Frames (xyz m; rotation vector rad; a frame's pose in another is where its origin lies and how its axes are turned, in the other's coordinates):
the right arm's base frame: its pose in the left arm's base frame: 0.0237 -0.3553 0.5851 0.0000 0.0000 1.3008
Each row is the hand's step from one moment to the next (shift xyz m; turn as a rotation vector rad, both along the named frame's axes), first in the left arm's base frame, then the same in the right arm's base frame.
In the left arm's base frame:
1: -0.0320 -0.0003 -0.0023 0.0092 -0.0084 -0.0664
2: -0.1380 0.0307 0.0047 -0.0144 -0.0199 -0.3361
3: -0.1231 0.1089 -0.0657 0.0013 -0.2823 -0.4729
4: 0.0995 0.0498 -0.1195 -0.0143 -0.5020 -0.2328
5: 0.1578 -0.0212 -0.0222 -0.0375 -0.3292 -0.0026
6: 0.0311 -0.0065 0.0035 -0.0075 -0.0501 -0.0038
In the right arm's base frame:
1: -0.0088 0.0308 -0.0023 -0.0056 -0.0111 -0.0664
2: -0.0072 0.1412 0.0047 -0.0230 0.0086 -0.3361
3: 0.0721 0.1477 -0.0657 -0.2717 -0.0766 -0.4729
4: 0.0745 -0.0826 -0.1195 -0.4876 -0.1201 -0.2328
5: 0.0217 -0.1577 -0.0222 -0.3273 -0.0517 -0.0026
6: 0.0020 -0.0317 0.0035 -0.0503 -0.0061 -0.0038

